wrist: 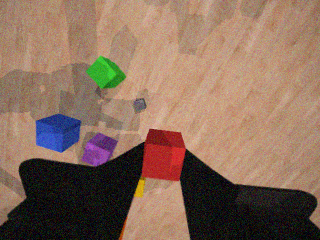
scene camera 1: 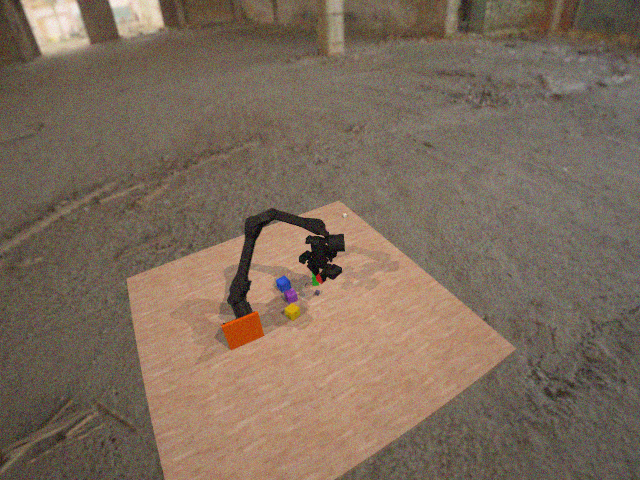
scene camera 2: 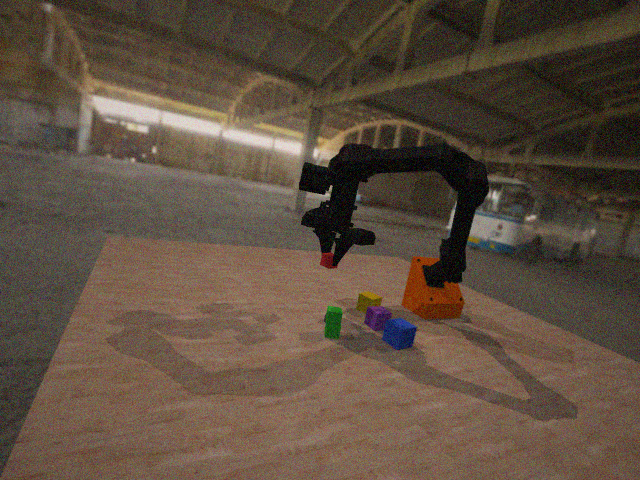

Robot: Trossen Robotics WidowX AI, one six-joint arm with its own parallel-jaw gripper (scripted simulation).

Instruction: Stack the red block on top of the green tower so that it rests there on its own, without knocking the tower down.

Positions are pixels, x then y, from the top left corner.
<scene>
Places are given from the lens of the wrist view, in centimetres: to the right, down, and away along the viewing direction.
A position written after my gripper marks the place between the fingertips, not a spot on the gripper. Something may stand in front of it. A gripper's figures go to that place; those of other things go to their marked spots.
my gripper [wrist: 163, 148]: 0, 3, 11
red block [wrist: 164, 151]: 0, 2, 9
blue block [wrist: 58, 132]: -17, 2, 20
purple block [wrist: 99, 149]: -11, 5, 21
The marked spots on the red block and the purple block are 17 cm apart.
</scene>
